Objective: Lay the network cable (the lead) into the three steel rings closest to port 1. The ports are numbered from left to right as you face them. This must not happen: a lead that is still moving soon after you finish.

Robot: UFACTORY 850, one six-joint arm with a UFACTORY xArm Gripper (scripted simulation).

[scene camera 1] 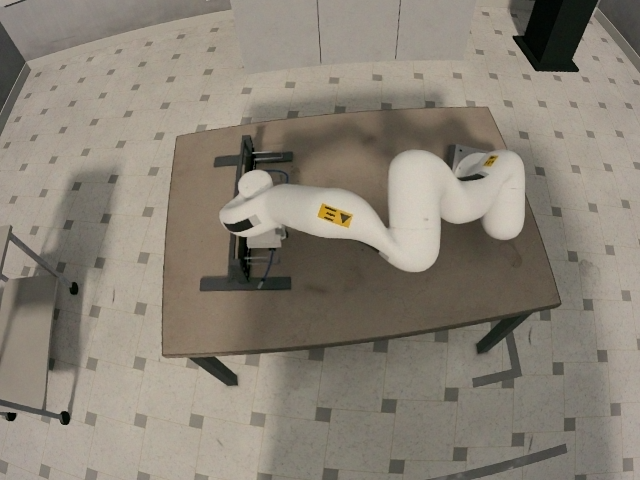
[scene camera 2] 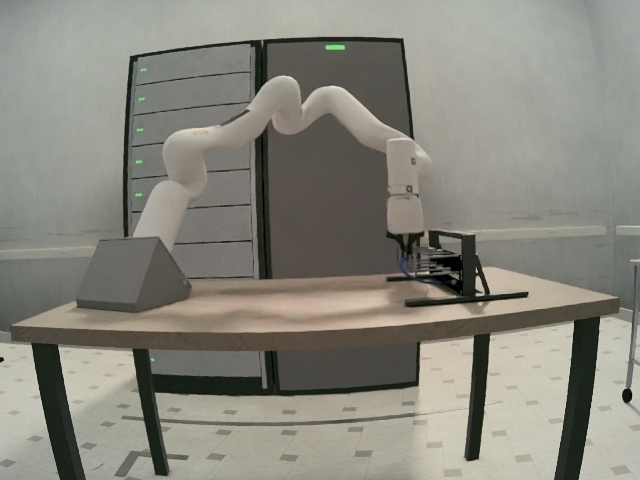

Labels:
A black port rack shows in scene camera 1 (241, 271) and in scene camera 2 (461, 274).

